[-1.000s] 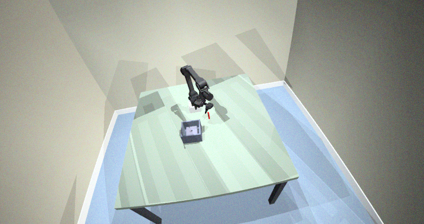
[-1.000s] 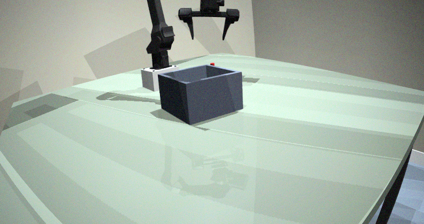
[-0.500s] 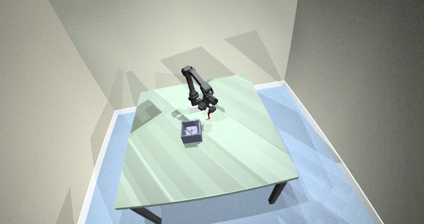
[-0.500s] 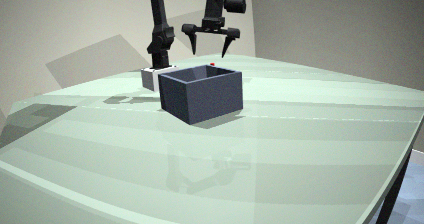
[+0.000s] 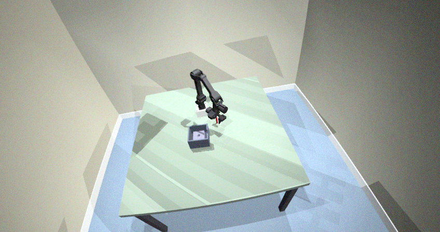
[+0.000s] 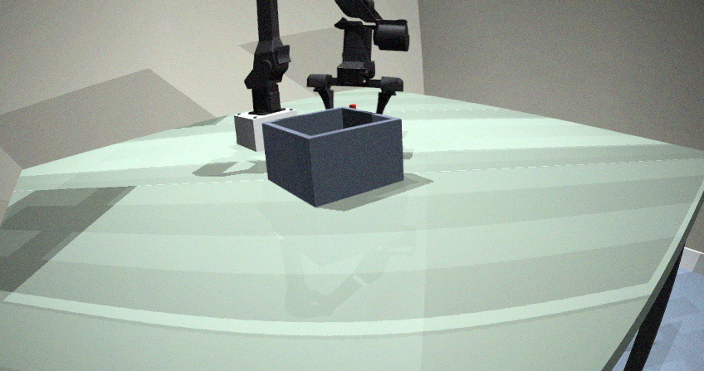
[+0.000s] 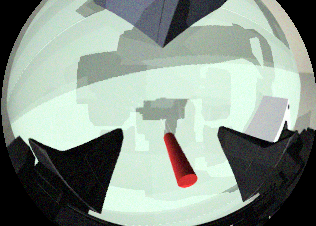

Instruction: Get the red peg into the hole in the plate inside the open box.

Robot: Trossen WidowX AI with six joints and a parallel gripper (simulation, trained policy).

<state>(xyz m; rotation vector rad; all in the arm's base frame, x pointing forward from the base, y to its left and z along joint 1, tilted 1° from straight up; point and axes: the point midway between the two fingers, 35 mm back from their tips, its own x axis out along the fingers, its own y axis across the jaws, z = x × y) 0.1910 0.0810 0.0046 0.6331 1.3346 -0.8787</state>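
Right now the red peg is 20 mm to the left of my gripper tip and 20 mm behind it. Round my gripper tip: box: 170 mm to the right, 120 mm ahead, 20 mm below; then plate: 170 mm to the right, 120 mm ahead.
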